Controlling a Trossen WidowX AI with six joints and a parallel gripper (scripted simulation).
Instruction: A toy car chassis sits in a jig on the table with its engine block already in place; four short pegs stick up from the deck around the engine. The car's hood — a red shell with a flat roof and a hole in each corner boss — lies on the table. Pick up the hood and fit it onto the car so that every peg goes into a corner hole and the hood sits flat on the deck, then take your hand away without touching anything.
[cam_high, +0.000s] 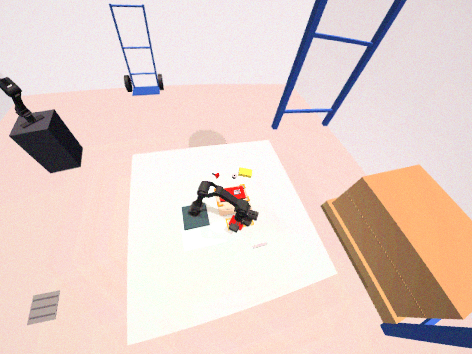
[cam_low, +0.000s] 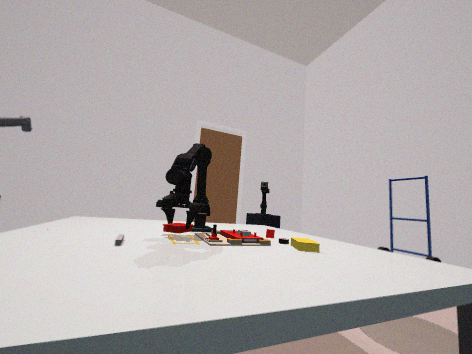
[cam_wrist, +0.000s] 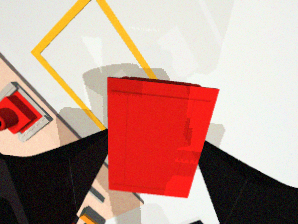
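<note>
My gripper tip is now 6 cm short of the tan jig, 21 cm to the right of it and 2 cm above it. Round my gripper tip: red hood (1 cm above); wheel (15 cm ahead, 39 cm to the left, 2 cm below); small grey bar (9 cm ahead, 19 cm to the right, 2 cm below).
</note>
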